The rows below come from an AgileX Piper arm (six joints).
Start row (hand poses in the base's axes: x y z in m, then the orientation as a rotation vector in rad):
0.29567 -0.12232 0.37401 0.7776 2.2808 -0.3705
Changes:
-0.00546 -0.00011 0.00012 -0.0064 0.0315 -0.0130
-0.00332 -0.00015 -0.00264 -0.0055 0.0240 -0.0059
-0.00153 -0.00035 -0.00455 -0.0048 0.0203 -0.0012
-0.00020 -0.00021 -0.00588 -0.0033 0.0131 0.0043
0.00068 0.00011 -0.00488 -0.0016 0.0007 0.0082
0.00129 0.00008 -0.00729 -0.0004 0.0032 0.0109
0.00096 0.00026 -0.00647 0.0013 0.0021 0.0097
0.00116 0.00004 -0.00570 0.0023 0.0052 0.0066
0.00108 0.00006 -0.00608 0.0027 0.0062 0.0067
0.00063 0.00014 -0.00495 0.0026 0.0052 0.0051
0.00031 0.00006 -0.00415 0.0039 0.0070 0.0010
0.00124 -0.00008 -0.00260 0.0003 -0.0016 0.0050
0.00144 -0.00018 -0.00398 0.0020 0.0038 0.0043
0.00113 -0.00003 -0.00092 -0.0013 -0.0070 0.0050
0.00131 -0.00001 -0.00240 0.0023 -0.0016 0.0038
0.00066 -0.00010 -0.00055 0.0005 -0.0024 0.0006
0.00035 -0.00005 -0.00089 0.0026 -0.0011 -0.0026
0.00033 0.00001 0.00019 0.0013 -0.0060 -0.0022
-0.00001 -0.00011 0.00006 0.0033 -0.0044 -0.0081
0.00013 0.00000 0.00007 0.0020 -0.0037 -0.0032
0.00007 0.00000 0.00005 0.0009 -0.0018 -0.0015
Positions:
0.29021 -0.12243 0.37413 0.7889 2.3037 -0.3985
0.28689 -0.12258 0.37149 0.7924 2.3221 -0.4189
0.28536 -0.12293 0.36694 0.7907 2.3386 -0.4348
0.28516 -0.12314 0.36106 0.7834 2.3507 -0.4431
0.28584 -0.12303 0.35618 0.7727 2.3531 -0.4418
0.28713 -0.12295 0.34889 0.7592 2.3590 -0.4392
0.28809 -0.12269 0.34242 0.7479 2.3642 -0.4346
0.28925 -0.12265 0.33672 0.7407 2.3717 -0.4316
0.29033 -0.12259 0.33064 0.7334 2.3803 -0.4285
0.29096 -0.12245 0.32569 0.7281 2.3875 -0.4257
0.29127 -0.12239 0.32154 0.7283 2.3958 -0.4240
0.29251 -0.12247 0.31894 0.7224 2.3958 -0.4209
0.29395 -0.12265 0.31496 0.7178 2.4012 -0.4185
0.29508 -0.12268 0.31404 0.7114 2.3955 -0.4148
0.29639 -0.12269 0.31164 0.7078 2.3958 -0.4098
0.29705 -0.12279 0.31109 0.7074 2.3939 -0.4079
0.29740 -0.12284 0.31020 0.7118 2.3931 -0.4054
0.29773 -0.12283 0.31039 0.7153 2.3874 -0.4021
0.29772 -0.12294 0.31045 0.7268 2.3823 -0.3997
0.29785 -0.12294 0.31052 0.7317 2.3787 -0.3970
0.29792 -0.12294 0.31057 0.7340 2.3769 -0.3958

